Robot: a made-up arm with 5 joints. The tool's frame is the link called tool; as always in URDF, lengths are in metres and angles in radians. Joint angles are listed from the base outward.
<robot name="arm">
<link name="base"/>
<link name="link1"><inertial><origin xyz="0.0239 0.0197 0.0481"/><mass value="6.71"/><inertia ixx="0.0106" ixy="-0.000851" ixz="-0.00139" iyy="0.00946" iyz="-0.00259" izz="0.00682"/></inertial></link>
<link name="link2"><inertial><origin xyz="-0.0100 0.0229 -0.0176"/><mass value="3.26"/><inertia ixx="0.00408" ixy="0" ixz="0" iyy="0.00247" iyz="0" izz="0.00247"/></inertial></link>
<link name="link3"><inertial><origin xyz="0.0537 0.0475 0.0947"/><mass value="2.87"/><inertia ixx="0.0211" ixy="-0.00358" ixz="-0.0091" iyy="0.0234" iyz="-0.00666" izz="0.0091"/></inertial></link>
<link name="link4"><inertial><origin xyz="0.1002 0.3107 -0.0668"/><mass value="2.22"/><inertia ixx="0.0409" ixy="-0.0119" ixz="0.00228" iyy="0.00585" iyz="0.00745" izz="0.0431"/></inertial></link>
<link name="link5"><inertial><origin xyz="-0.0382 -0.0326 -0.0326"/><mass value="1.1"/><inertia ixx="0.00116" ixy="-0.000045" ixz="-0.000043" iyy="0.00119" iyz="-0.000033" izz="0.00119"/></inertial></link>
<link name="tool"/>
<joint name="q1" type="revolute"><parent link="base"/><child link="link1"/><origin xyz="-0.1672 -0.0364 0.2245"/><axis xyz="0 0 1"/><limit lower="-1.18" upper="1.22"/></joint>
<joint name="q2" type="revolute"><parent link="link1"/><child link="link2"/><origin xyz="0.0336 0.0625 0.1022"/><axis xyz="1 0 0"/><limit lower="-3.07" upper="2.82"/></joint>
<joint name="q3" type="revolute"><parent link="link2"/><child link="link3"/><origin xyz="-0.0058 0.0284 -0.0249"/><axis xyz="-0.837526 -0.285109 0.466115"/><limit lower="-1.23" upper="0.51"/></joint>
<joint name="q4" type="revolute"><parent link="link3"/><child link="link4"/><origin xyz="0.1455 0.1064 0.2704"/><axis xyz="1 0 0"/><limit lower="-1.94" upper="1.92"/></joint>
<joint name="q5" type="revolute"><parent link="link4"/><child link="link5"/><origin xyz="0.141 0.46 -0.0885"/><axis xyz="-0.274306 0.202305 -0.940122"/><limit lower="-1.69" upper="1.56"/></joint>
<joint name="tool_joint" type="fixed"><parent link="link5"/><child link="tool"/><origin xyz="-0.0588 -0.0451 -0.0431" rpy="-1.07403 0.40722 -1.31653"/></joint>
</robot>
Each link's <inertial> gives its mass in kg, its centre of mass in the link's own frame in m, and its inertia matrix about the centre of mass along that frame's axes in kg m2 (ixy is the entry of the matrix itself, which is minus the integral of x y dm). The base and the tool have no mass. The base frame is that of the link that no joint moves.
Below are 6 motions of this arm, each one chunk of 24 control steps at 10 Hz.
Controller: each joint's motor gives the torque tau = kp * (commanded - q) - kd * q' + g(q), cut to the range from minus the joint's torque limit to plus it. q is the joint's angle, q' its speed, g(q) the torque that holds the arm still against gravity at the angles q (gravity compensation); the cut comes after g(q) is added. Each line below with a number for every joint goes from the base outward.
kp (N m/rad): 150 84 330 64 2.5
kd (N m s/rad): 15 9.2 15 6.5 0.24
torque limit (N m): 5.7 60 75 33 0.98
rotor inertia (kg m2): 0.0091 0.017 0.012 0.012 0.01
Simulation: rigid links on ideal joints. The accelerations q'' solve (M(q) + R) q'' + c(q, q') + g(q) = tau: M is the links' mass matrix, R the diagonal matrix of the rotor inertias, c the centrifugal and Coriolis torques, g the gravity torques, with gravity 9.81 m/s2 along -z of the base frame. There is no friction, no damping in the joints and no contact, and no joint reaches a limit. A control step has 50 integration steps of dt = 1/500 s. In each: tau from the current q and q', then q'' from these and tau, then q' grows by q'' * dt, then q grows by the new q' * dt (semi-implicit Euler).
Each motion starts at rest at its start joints. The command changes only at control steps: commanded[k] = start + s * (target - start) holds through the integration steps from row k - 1 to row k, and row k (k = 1, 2, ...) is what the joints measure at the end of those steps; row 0 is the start. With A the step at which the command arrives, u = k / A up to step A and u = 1 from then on. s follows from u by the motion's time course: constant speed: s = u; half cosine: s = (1 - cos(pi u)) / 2; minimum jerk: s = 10 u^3 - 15 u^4 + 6 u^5; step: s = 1 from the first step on.
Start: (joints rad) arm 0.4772 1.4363 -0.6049 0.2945 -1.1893
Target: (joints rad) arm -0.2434 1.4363 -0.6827 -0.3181 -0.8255
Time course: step
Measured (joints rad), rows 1 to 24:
1: 0.2615 1.4541 -0.6963 -0.0803 -1.0840
2: 0.0079 1.4158 -0.6703 -0.2813 -0.8642
3: -0.1569 1.4144 -0.6717 -0.3154 -0.7743
4: -0.2270 1.4447 -0.6864 -0.2904 -0.7880
5: -0.2550 1.4613 -0.6882 -0.2738 -0.8047
6: -0.2587 1.4597 -0.6860 -0.2802 -0.8096
7: -0.2517 1.4486 -0.6834 -0.2990 -0.8164
8: -0.2436 1.4375 -0.6817 -0.3166 -0.8251
9: -0.2392 1.4314 -0.6813 -0.3262 -0.8302
10: -0.2388 1.4306 -0.6817 -0.3272 -0.8306
11: -0.2407 1.4328 -0.6824 -0.3235 -0.8285
12: -0.2429 1.4355 -0.6829 -0.3191 -0.8260
13: -0.2442 1.4373 -0.6830 -0.3164 -0.8245
14: -0.2445 1.4377 -0.6830 -0.3158 -0.8242
15: -0.2442 1.4373 -0.6828 -0.3166 -0.8247
16: -0.2436 1.4366 -0.6827 -0.3176 -0.8253
17: -0.2432 1.4361 -0.6826 -0.3184 -0.8257
18: -0.2431 1.4360 -0.6826 -0.3186 -0.8258
19: -0.2432 1.4360 -0.6827 -0.3185 -0.8257
20: -0.2433 1.4362 -0.6827 -0.3183 -0.8256
21: -0.2434 1.4363 -0.6827 -0.3181 -0.8255
22: -0.2435 1.4364 -0.6827 -0.3180 -0.8254
23: -0.2435 1.4364 -0.6827 -0.3180 -0.8254
24: -0.2434 1.4363 -0.6827 -0.3180 -0.8255

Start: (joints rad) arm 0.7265 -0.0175 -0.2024 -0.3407 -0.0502
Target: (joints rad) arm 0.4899 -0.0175 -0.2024 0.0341 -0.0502
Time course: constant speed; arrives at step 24
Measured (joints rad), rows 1 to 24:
1: 0.7221 -0.0201 -0.2014 -0.3331 -0.0484
2: 0.7137 -0.0213 -0.2014 -0.3203 -0.0476
3: 0.7033 -0.0204 -0.2021 -0.3045 -0.0487
4: 0.6925 -0.0187 -0.2027 -0.2876 -0.0501
5: 0.6821 -0.0173 -0.2029 -0.2707 -0.0507
6: 0.6722 -0.0166 -0.2029 -0.2545 -0.0504
7: 0.6625 -0.0167 -0.2028 -0.2389 -0.0500
8: 0.6528 -0.0171 -0.2027 -0.2237 -0.0499
9: 0.6430 -0.0174 -0.2026 -0.2084 -0.0499
10: 0.6332 -0.0176 -0.2026 -0.1930 -0.0501
11: 0.6233 -0.0176 -0.2026 -0.1774 -0.0501
12: 0.6134 -0.0176 -0.2026 -0.1617 -0.0501
13: 0.6035 -0.0175 -0.2027 -0.1460 -0.0501
14: 0.5936 -0.0174 -0.2027 -0.1304 -0.0501
15: 0.5838 -0.0174 -0.2027 -0.1147 -0.0501
16: 0.5739 -0.0174 -0.2027 -0.0991 -0.0501
17: 0.5641 -0.0174 -0.2027 -0.0835 -0.0501
18: 0.5542 -0.0174 -0.2027 -0.0680 -0.0501
19: 0.5444 -0.0175 -0.2027 -0.0524 -0.0501
20: 0.5345 -0.0175 -0.2027 -0.0367 -0.0501
21: 0.5247 -0.0175 -0.2027 -0.0211 -0.0501
22: 0.5148 -0.0174 -0.2027 -0.0055 -0.0501
23: 0.5049 -0.0174 -0.2027 0.0101 -0.0501
24: 0.4951 -0.0174 -0.2027 0.0257 -0.0501

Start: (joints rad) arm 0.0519 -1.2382 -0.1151 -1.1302 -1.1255
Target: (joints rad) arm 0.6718 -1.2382 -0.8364 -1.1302 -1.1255
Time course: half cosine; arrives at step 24
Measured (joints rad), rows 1 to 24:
1: 0.0534 -1.2384 -0.1179 -1.1306 -1.1258
2: 0.0587 -1.2387 -0.1266 -1.1314 -1.1264
3: 0.0689 -1.2387 -0.1413 -1.1321 -1.1269
4: 0.0841 -1.2385 -0.1616 -1.1325 -1.1271
5: 0.1042 -1.2380 -0.1874 -1.1324 -1.1271
6: 0.1287 -1.2375 -0.2181 -1.1322 -1.1271
7: 0.1572 -1.2370 -0.2532 -1.1320 -1.1272
8: 0.1891 -1.2366 -0.2921 -1.1317 -1.1272
9: 0.2240 -1.2363 -0.3341 -1.1315 -1.1271
10: 0.2613 -1.2360 -0.3786 -1.1311 -1.1270
11: 0.3002 -1.2358 -0.4247 -1.1308 -1.1269
12: 0.3402 -1.2356 -0.4717 -1.1303 -1.1267
13: 0.3806 -1.2355 -0.5187 -1.1299 -1.1264
14: 0.4206 -1.2354 -0.5650 -1.1294 -1.1261
15: 0.4596 -1.2354 -0.6098 -1.1289 -1.1257
16: 0.4970 -1.2355 -0.6523 -1.1285 -1.1254
17: 0.5320 -1.2356 -0.6918 -1.1282 -1.1250
18: 0.5642 -1.2357 -0.7276 -1.1279 -1.1247
19: 0.5929 -1.2358 -0.7590 -1.1277 -1.1244
20: 0.6176 -1.2360 -0.7857 -1.1276 -1.1242
21: 0.6380 -1.2362 -0.8070 -1.1275 -1.1240
22: 0.6537 -1.2364 -0.8227 -1.1275 -1.1239
23: 0.6644 -1.2366 -0.8324 -1.1275 -1.1238
24: 0.6699 -1.2369 -0.8360 -1.1275 -1.1238

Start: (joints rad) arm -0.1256 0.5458 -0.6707 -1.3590 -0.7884
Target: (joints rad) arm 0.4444 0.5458 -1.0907 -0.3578 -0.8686
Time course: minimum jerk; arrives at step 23
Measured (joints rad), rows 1 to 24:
1: -0.1254 0.5457 -0.6710 -1.3587 -0.7885
2: -0.1237 0.5454 -0.6729 -1.3564 -0.7893
3: -0.1188 0.5449 -0.6778 -1.3490 -0.7911
4: -0.1092 0.5444 -0.6866 -1.3335 -0.7936
5: -0.0939 0.5442 -0.6997 -1.3076 -0.7968
6: -0.0723 0.5443 -0.7173 -1.2703 -0.8004
7: -0.0445 0.5446 -0.7393 -1.2219 -0.8046
8: -0.0111 0.5452 -0.7651 -1.1632 -0.8093
9: 0.0273 0.5458 -0.7943 -1.0958 -0.8143
10: 0.0694 0.5464 -0.8260 -1.0215 -0.8194
11: 0.1142 0.5470 -0.8593 -0.9424 -0.8246
12: 0.1601 0.5475 -0.8933 -0.8611 -0.8297
13: 0.2056 0.5478 -0.9270 -0.7798 -0.8349
14: 0.2496 0.5480 -0.9594 -0.7011 -0.8402
15: 0.2907 0.5480 -0.9895 -0.6272 -0.8455
16: 0.3278 0.5480 -1.0165 -0.5601 -0.8507
17: 0.3602 0.5480 -1.0398 -0.5014 -0.8556
18: 0.3871 0.5480 -1.0586 -0.4526 -0.8600
19: 0.4083 0.5480 -1.0728 -0.4144 -0.8635
20: 0.4238 0.5478 -1.0825 -0.3869 -0.8660
21: 0.4339 0.5476 -1.0881 -0.3695 -0.8676
22: 0.4396 0.5472 -1.0904 -0.3606 -0.8684
23: 0.4423 0.5467 -1.0907 -0.3576 -0.8685
24: 0.4436 0.5462 -1.0907 -0.3575 -0.8685

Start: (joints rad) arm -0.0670 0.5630 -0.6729 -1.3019 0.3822
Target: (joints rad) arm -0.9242 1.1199 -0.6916 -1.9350 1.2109
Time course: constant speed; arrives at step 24
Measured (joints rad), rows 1 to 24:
1: -0.0865 0.5780 -0.6736 -1.3150 0.4114
2: -0.1198 0.5979 -0.6748 -1.3377 0.4448
3: -0.1560 0.6192 -0.6757 -1.3648 0.4736
4: -0.1921 0.6412 -0.6764 -1.3926 0.5036
5: -0.2279 0.6638 -0.6772 -1.4197 0.5367
6: -0.2636 0.6869 -0.6779 -1.4461 0.5716
7: -0.2992 0.7102 -0.6787 -1.4722 0.6069
8: -0.3349 0.7334 -0.6794 -1.4984 0.6418
9: -0.3706 0.7566 -0.6801 -1.5247 0.6764
10: -0.4063 0.7798 -0.6809 -1.5511 0.7109
11: -0.4419 0.8030 -0.6816 -1.5775 0.7454
12: -0.4776 0.8262 -0.6823 -1.6039 0.7800
13: -0.5133 0.8493 -0.6831 -1.6303 0.8146
14: -0.5490 0.8725 -0.6838 -1.6567 0.8492
15: -0.5847 0.8957 -0.6846 -1.6831 0.8838
16: -0.6203 0.9189 -0.6853 -1.7095 0.9184
17: -0.6560 0.9421 -0.6861 -1.7358 0.9529
18: -0.6917 0.9653 -0.6868 -1.7622 0.9875
19: -0.7274 0.9885 -0.6876 -1.7886 1.0221
20: -0.7630 1.0117 -0.6883 -1.8150 1.0567
21: -0.7987 1.0349 -0.6891 -1.8414 1.0913
22: -0.8344 1.0581 -0.6898 -1.8677 1.1260
23: -0.8701 1.0813 -0.6906 -1.8941 1.1606
24: -0.9057 1.1045 -0.6913 -1.9205 1.1952

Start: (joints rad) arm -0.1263 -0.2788 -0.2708 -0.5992 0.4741
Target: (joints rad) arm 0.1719 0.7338 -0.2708 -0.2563 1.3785
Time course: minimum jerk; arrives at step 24
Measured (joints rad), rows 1 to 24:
1: -0.1262 -0.2785 -0.2708 -0.5992 0.4743
2: -0.1256 -0.2764 -0.2707 -0.5993 0.4761
3: -0.1237 -0.2699 -0.2706 -0.5985 0.4817
4: -0.1197 -0.2564 -0.2705 -0.5954 0.4939
5: -0.1128 -0.2339 -0.2705 -0.5889 0.5148
6: -0.1027 -0.2013 -0.2704 -0.5780 0.5457
7: -0.0893 -0.1584 -0.2704 -0.5628 0.5867
8: -0.0728 -0.1057 -0.2703 -0.5436 0.6373
9: -0.0537 -0.0443 -0.2703 -0.5211 0.6960
10: -0.0323 0.0243 -0.2702 -0.4959 0.7611
11: -0.0095 0.0984 -0.2700 -0.4688 0.8308
12: 0.0142 0.1761 -0.2700 -0.4406 0.9028
13: 0.0379 0.2553 -0.2699 -0.4121 0.9749
14: 0.0609 0.3338 -0.2700 -0.3841 1.0450
15: 0.0825 0.4095 -0.2701 -0.3574 1.1110
16: 0.1021 0.4804 -0.2704 -0.3326 1.1715
17: 0.1192 0.5447 -0.2708 -0.3104 1.2251
18: 0.1338 0.6007 -0.2712 -0.2913 1.2709
19: 0.1456 0.6473 -0.2716 -0.2757 1.3084
20: 0.1547 0.6837 -0.2719 -0.2638 1.3371
21: 0.1613 0.7100 -0.2721 -0.2557 1.3575
22: 0.1656 0.7265 -0.2721 -0.2511 1.3701
23: 0.1682 0.7348 -0.2719 -0.2498 1.3764
24: 0.1696 0.7370 -0.2716 -0.2508 1.3784

